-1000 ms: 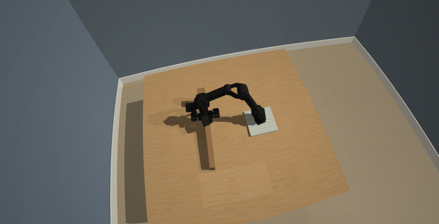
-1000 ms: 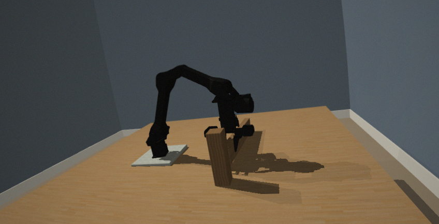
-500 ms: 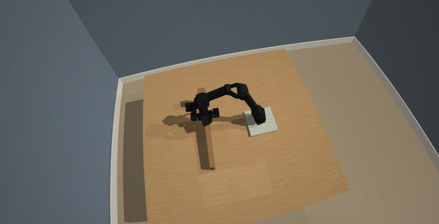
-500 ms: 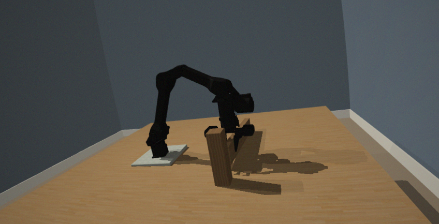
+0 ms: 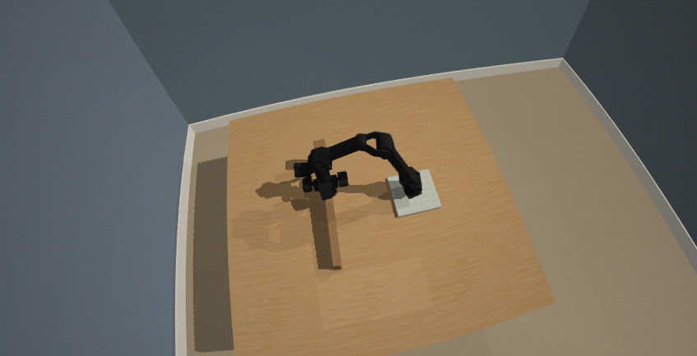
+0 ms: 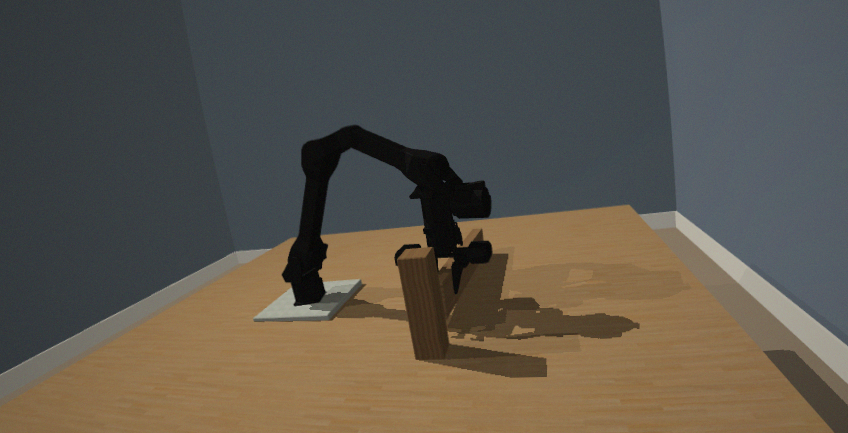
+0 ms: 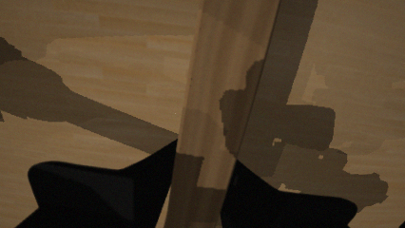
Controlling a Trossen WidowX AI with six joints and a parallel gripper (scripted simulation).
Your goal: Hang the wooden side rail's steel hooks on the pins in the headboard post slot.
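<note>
My gripper tip is 40 mm past the wooden headboard post, 150 mm to the left of it and 40 mm below it.
</note>
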